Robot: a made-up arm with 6 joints.
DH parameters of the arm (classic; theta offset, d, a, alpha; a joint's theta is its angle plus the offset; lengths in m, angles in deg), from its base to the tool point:
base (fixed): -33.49 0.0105 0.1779 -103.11
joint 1: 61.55 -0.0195 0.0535 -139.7
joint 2: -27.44 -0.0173 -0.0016 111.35
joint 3: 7.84 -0.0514 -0.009 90
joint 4: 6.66 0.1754 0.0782 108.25
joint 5: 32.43 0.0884 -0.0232 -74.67
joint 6: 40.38 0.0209 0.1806 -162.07
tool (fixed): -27.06 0.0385 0 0
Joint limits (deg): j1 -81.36..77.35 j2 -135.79..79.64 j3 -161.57..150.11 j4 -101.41..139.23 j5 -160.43..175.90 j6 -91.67..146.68
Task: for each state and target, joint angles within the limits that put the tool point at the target. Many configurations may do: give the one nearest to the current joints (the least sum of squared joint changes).
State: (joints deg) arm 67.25 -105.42 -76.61 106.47 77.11 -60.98
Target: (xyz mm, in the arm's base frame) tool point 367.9 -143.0 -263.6
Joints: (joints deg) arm 41.40 -105.15 -67.91 93.92 68.65 -62.98
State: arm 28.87 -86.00 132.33 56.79 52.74 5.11
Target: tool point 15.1 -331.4 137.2
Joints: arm 49.87 -117.02 150.11 69.59 15.02 -30.77
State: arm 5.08 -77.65 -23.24 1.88 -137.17 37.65
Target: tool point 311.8 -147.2 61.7
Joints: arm -7.31 -72.07 -50.52 25.95 -145.74 22.30
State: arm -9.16 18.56 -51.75 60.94 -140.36 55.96
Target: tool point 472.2 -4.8 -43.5
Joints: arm -2.44 -2.25 -8.45 61.83 -160.43 95.69
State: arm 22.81 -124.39 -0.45 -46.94 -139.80 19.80
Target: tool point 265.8 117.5 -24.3
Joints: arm 24.39 -128.19 -3.32 -46.99 -135.74 47.36
